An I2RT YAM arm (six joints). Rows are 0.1 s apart.
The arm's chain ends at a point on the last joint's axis. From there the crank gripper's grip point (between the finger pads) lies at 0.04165 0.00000 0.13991 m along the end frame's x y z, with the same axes.
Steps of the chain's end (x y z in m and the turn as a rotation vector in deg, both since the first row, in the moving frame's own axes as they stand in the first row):
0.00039, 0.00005, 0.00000, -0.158, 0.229, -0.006
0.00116, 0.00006, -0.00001, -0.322, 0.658, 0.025
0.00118, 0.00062, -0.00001, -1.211, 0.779, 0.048
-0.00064, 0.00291, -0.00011, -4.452, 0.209, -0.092
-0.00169, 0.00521, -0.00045, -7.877, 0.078, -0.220
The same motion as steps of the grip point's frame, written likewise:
0.00095, 0.00043, -0.00017, -0.158, 0.229, -0.006
0.00276, 0.00086, -0.00050, -0.322, 0.658, 0.025
0.00308, 0.00361, -0.00062, -1.211, 0.779, 0.048
-0.00012, 0.01370, -0.00068, -4.452, 0.209, -0.092
-0.00146, 0.02422, -0.00182, -7.877, 0.078, -0.220

